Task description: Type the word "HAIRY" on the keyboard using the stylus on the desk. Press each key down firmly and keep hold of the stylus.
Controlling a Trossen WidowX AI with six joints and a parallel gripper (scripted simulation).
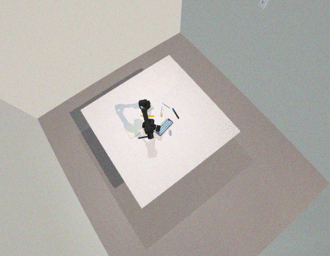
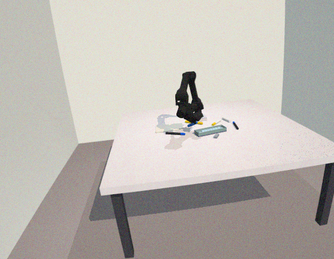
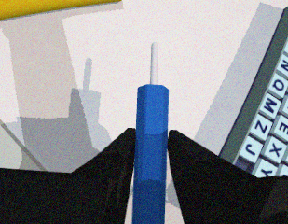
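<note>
The stylus tip lies 2 cm behind my gripper tip and 4 cm to the left of it. The rest, counted from my gripper tip: small grey block 18 cm ahead, 8 cm to the left, 4 cm below; yellow marker 14 cm behind, 5 cm to the left, 4 cm below; blue stylus 1 cm behind, 1 cm to the left.
</note>
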